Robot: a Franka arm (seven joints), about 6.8 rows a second.
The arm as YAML. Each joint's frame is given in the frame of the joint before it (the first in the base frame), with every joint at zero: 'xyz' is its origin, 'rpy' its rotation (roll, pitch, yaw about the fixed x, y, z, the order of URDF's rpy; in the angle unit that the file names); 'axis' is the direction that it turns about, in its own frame. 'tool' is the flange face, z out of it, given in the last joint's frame.
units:
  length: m
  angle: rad
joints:
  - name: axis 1
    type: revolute
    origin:
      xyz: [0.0, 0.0, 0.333]
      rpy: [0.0, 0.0, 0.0]
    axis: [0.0, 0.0, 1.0]
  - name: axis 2
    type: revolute
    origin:
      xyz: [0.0, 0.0, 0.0]
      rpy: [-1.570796, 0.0, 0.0]
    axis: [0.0, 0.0, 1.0]
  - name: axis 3
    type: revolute
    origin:
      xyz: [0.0, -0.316, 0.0]
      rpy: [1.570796, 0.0, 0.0]
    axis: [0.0, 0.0, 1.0]
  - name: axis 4
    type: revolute
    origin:
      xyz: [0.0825, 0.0, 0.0]
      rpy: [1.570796, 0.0, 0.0]
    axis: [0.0, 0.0, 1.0]
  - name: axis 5
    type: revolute
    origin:
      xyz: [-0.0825, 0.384, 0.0]
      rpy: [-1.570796, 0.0, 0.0]
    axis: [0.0, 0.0, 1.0]
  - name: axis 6
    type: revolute
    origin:
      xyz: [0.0, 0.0, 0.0]
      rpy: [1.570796, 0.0, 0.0]
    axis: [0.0, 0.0, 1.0]
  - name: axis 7
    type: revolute
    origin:
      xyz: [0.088, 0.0, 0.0]
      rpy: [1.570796, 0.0, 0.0]
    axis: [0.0, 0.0, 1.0]
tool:
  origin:
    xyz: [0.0, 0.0, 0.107]
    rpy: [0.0, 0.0, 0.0]
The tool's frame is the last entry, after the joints.
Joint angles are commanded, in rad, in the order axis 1, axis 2, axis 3, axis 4, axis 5, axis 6, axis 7. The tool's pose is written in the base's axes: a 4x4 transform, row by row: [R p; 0 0 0 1], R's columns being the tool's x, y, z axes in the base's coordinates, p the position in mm. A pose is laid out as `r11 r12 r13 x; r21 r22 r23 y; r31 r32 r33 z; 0 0 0 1`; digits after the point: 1 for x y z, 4 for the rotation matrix.
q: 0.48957 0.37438 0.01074 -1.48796 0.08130 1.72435 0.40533
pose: 0.9842 0.0748 -0.1602 572.8; 0.0771 -0.9970 0.0084 320.6; -0.1591 -0.0206 -0.9870 447.8; 0 0 0 1
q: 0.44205 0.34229 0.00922 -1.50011 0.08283 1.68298 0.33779
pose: 0.9792 0.0949 -0.1792 578.0; 0.0979 -0.9952 0.0080 288.2; -0.1776 -0.0254 -0.9838 460.2; 0 0 0 1
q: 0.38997 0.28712 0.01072 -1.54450 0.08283 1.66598 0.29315
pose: 0.9788 0.0896 -0.1843 577.3; 0.0938 -0.9955 0.0147 252.6; -0.1821 -0.0317 -0.9828 473.7; 0 0 0 1
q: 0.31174 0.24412 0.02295 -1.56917 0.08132 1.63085 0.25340
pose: 0.9778 0.0651 -0.1990 579.7; 0.0710 -0.9972 0.0225 209.0; -0.1969 -0.0362 -0.9797 486.8; 0 0 0 1
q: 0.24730 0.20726 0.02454 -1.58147 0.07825 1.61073 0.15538
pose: 0.9762 0.1009 -0.1922 582.1; 0.1092 -0.9935 0.0328 169.4; -0.1876 -0.0530 -0.9808 502.3; 0 0 0 1
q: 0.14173 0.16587 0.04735 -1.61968 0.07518 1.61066 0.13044
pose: 0.9816 0.0437 -0.1856 582.7; 0.0536 -0.9974 0.0488 117.6; -0.1830 -0.0579 -0.9814 509.6; 0 0 0 1
